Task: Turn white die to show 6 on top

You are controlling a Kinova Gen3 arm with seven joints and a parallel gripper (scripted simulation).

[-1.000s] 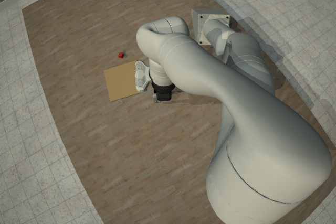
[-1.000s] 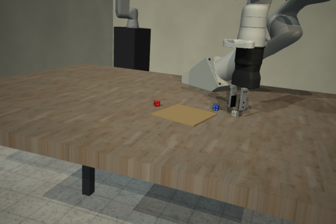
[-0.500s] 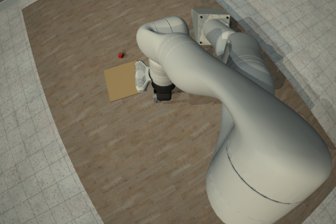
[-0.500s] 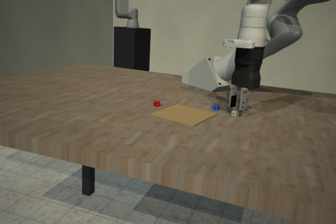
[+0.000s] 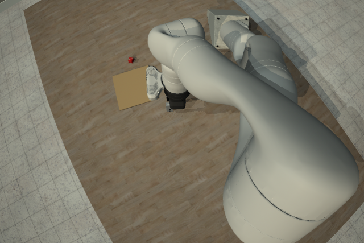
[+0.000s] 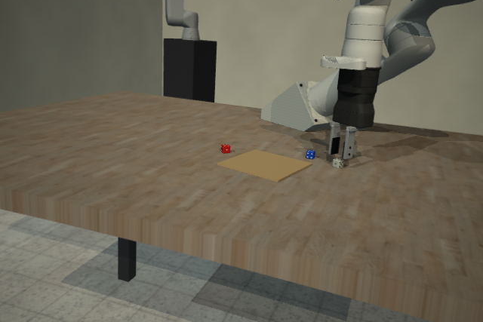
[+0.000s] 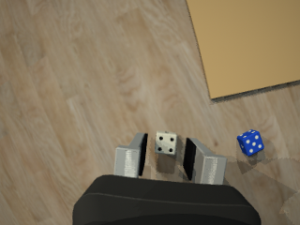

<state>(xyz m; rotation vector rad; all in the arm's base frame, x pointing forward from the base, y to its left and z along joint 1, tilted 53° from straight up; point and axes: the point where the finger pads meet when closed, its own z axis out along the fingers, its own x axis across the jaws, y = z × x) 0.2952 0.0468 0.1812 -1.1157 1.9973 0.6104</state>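
The white die lies 30 mm below my hand. From my hand the other things lie so: tan mat: 120 mm to the right, 90 mm ahead, 40 mm below; then blue die: 70 mm to the right, 30 mm below, 20 mm behind; then red die: 230 mm to the right, 70 mm ahead, 30 mm below.
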